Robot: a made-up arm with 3 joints. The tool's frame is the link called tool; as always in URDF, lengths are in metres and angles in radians. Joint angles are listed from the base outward.
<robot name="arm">
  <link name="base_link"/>
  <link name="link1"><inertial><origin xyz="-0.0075 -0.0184 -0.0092"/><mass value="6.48"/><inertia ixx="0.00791" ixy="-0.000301" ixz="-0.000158" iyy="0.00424" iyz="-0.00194" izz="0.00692"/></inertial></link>
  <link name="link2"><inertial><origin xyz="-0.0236 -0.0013 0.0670"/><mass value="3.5"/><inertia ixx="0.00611" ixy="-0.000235" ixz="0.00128" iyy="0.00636" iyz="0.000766" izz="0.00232"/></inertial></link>
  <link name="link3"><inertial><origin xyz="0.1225 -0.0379 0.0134"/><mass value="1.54"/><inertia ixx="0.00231" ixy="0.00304" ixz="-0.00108" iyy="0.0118" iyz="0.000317" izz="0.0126"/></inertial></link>
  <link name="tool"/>
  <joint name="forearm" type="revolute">
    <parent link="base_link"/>
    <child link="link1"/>
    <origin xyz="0 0 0.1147" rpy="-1.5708 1.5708 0"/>
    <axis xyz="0 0 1"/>
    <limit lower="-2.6" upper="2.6"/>
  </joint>
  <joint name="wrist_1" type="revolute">
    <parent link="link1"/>
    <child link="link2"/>
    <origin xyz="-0.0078 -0.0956 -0.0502" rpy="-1.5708 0 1.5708"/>
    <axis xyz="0 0 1"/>
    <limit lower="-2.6" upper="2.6"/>
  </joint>
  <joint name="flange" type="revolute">
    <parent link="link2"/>
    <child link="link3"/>
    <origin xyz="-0.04 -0.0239 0.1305" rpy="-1.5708 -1.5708 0"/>
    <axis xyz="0 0 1"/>
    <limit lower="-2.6" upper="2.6"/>
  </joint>
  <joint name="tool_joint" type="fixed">
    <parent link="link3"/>
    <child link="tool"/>
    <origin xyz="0.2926 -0.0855 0.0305" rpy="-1.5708 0 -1.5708"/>
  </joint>
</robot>
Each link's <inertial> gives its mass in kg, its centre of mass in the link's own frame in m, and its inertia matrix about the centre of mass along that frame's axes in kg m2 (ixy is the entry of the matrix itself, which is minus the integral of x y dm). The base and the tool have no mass. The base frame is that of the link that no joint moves.
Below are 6 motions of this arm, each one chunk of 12 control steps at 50 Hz.
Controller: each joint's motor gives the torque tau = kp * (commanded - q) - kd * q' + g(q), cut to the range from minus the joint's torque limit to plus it. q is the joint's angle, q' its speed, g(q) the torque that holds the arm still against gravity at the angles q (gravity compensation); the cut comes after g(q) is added. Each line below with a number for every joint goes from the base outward.
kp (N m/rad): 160 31 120
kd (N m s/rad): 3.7 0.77 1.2
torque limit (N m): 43 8.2 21
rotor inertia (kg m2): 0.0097 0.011 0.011
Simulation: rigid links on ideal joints. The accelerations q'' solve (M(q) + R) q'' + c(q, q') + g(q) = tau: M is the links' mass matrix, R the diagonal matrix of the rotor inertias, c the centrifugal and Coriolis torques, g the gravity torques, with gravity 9.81 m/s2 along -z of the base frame. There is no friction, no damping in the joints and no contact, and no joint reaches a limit. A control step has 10 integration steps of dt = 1/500 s. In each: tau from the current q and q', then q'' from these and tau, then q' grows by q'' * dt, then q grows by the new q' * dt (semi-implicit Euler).
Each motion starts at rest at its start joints. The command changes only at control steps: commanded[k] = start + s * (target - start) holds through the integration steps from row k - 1 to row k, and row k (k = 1, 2, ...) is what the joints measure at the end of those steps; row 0 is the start. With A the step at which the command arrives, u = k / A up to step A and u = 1 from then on. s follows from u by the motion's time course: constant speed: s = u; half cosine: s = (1 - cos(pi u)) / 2; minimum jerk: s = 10 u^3 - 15 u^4 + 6 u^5; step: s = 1 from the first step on.
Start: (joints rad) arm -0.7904 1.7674 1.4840
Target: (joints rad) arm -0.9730 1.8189 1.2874
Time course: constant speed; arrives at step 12
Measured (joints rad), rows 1 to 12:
1: -0.7928 1.7692 1.4779
2: -0.8006 1.7743 1.4617
3: -0.8144 1.7818 1.4395
4: -0.8327 1.7893 1.4173
5: -0.8529 1.7948 1.3982
6: -0.8725 1.7974 1.3821
7: -0.8902 1.7980 1.3670
8: -0.9060 1.7984 1.3517
9: -0.9205 1.8001 1.3357
10: -0.9346 1.8037 1.3194
11: -0.9488 1.8090 1.3030
12: -0.9632 1.8152 1.2867

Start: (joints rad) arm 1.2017 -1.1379 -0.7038
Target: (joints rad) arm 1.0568 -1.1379 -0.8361
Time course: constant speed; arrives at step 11
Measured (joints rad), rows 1 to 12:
1: 1.1975 -1.1345 -0.7117
2: 1.1884 -1.1287 -0.7276
3: 1.1769 -1.1243 -0.7440
4: 1.1643 -1.1227 -0.7566
5: 1.1505 -1.1233 -0.7667
6: 1.1354 -1.1254 -0.7765
7: 1.1197 -1.1288 -0.7874
8: 1.1043 -1.1332 -0.7992
9: 1.0895 -1.1380 -0.8114
10: 1.0755 -1.1423 -0.8237
11: 1.0622 -1.1454 -0.8360
12: 1.0535 -1.1499 -0.8404

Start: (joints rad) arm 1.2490 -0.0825 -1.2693
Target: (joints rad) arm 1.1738 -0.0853 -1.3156
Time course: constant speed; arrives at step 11
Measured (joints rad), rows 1 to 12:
1: 1.2473 -0.0825 -1.2728
2: 1.2434 -0.0826 -1.2794
3: 1.2379 -0.0827 -1.2853
4: 1.2314 -0.0829 -1.2893
5: 1.2237 -0.0832 -1.2922
6: 1.2152 -0.0836 -1.2952
7: 1.2064 -0.0839 -1.2986
8: 1.1977 -0.0843 -1.3022
9: 1.1897 -0.0846 -1.3062
10: 1.1823 -0.0850 -1.3104
11: 1.1756 -0.0853 -1.3148
12: 1.1711 -0.0855 -1.3159

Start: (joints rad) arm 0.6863 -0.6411 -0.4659
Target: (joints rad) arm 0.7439 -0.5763 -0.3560
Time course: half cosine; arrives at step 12
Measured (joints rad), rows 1 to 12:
1: 0.6867 -0.6412 -0.4647
2: 0.6883 -0.6413 -0.4600
3: 0.6913 -0.6406 -0.4511
4: 0.6955 -0.6379 -0.4387
5: 0.7008 -0.6327 -0.4245
6: 0.7070 -0.6247 -0.4094
7: 0.7141 -0.6147 -0.3947
8: 0.7216 -0.6033 -0.3812
9: 0.7292 -0.5917 -0.3699
10: 0.7362 -0.5811 -0.3615
11: 0.7420 -0.5724 -0.3567
12: 0.7461 -0.5664 -0.3555

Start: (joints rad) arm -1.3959 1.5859 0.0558
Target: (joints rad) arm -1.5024 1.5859 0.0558
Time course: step
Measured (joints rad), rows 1 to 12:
1: -1.4157 1.5622 0.0550
2: -1.4510 1.5415 0.0539
3: -1.4843 1.5487 0.0547
4: -1.5093 1.5752 0.0566
5: -1.5246 1.6037 0.0577
6: -1.5311 1.6223 0.0573
7: -1.5303 1.6271 0.0563
8: -1.5242 1.6205 0.0555
9: -1.5153 1.6074 0.0554
10: -1.5060 1.5930 0.0556
11: -1.4983 1.5808 0.0558
12: -1.4933 1.5730 0.0557

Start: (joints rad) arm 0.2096 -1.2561 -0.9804
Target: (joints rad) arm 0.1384 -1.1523 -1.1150
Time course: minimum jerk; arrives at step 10
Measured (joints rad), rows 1 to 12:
1: 0.2093 -1.2558 -0.9811
2: 0.2074 -1.2539 -0.9856
3: 0.2021 -1.2486 -0.9981
4: 0.1930 -1.2390 -1.0197
5: 0.1812 -1.2257 -1.0473
6: 0.1686 -1.2097 -1.0754
7: 0.1570 -1.1927 -1.0986
8: 0.1478 -1.1759 -1.1134
9: 0.1419 -1.1613 -1.1189
10: 0.1391 -1.1500 -1.1172
11: 0.1383 -1.1423 -1.1136
12: 0.1380 -1.1380 -1.1120

